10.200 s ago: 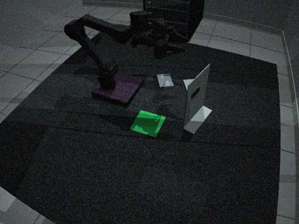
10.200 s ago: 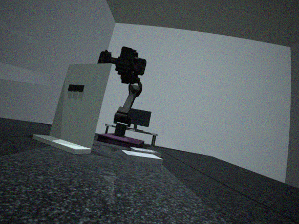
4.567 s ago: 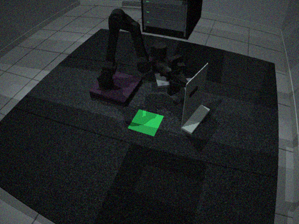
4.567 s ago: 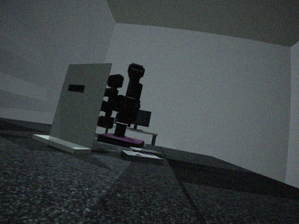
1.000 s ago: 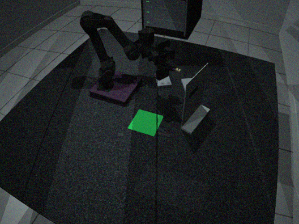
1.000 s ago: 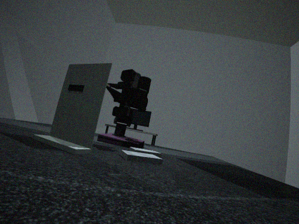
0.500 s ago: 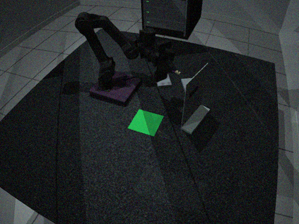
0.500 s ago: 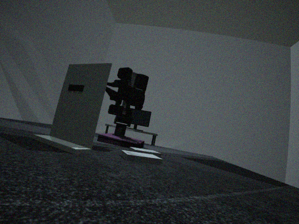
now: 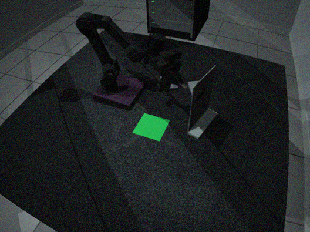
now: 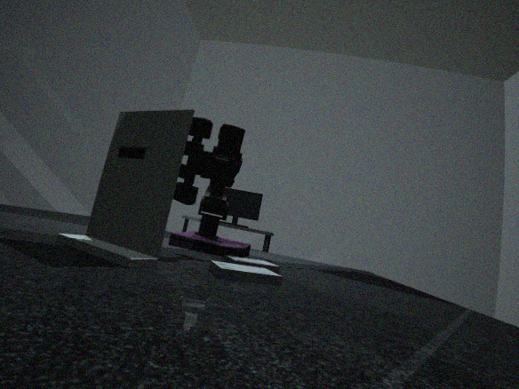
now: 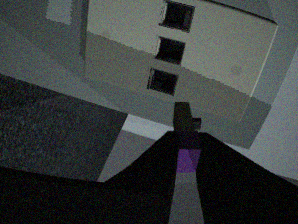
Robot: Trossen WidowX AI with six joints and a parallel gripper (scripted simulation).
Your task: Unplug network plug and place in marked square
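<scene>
The green marked square is 100 mm behind my gripper tip, 70 mm to the right of it and 190 mm below it. Also, from my gripper tip: purple plug 10 mm ahead; upright grey panel 80 mm ahead, 80 mm below.
</scene>
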